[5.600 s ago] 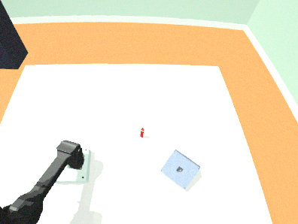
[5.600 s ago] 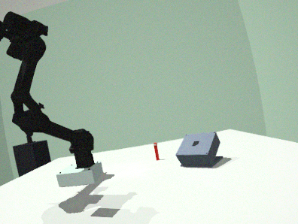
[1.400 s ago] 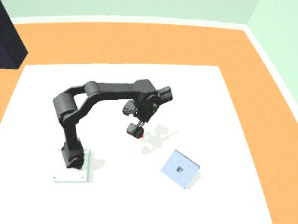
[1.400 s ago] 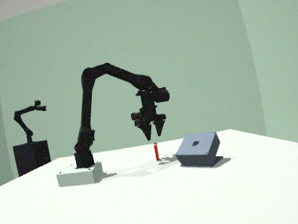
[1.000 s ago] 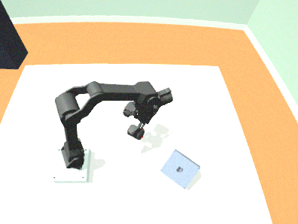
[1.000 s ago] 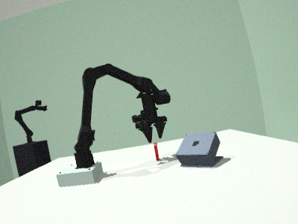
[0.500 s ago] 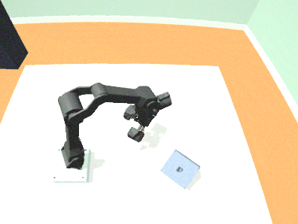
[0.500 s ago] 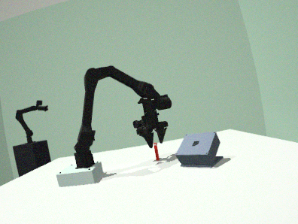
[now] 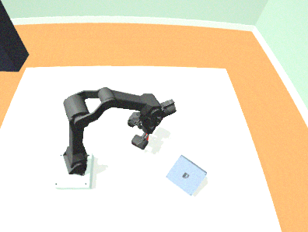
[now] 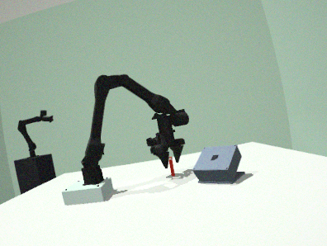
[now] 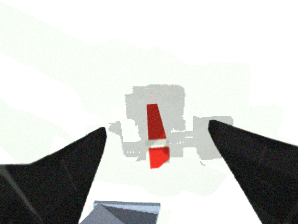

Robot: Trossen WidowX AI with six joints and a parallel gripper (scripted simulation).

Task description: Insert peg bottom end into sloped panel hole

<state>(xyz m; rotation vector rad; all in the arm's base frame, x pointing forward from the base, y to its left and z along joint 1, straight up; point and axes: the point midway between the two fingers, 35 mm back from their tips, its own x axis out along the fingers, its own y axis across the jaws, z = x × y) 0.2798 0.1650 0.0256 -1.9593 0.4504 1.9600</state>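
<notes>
The sloped panel is 170 mm ahead of my gripper tip, 170 mm to the right of it and 20 mm above it. From my gripper tip the other things lie so: red peg (10 mm above).
</notes>
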